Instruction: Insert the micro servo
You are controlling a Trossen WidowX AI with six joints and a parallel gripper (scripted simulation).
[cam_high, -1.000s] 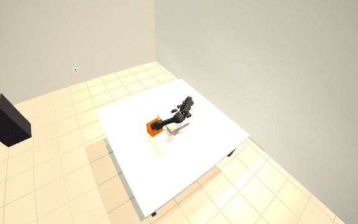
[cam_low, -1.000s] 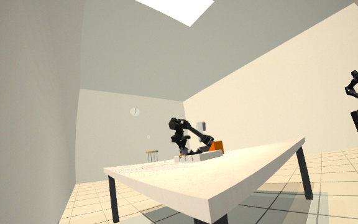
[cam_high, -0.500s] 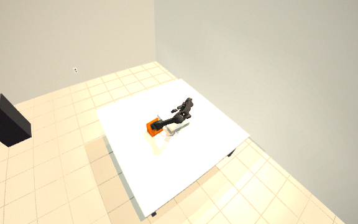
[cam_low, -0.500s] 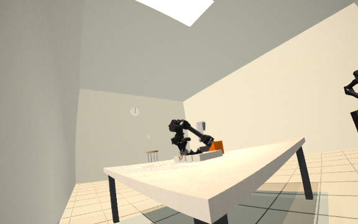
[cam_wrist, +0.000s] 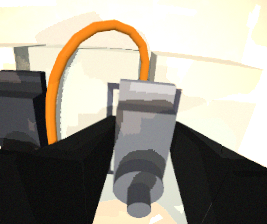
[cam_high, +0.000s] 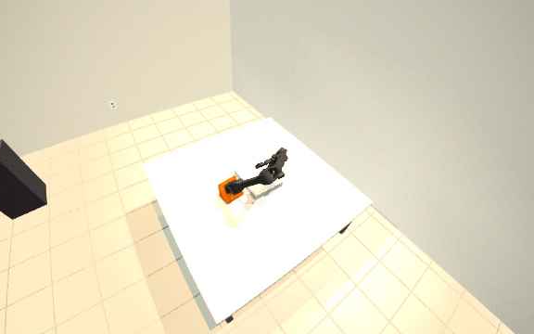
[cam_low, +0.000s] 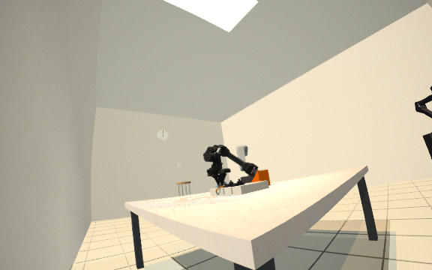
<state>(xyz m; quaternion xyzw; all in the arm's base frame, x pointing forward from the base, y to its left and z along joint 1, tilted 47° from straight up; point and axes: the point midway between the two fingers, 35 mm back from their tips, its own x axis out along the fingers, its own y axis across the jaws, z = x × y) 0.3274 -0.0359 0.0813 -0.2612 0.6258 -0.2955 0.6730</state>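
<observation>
The white robot deck lies 120 mm behind my gripper tip, 80 mm to the left of it and 40 mm below it.
</observation>
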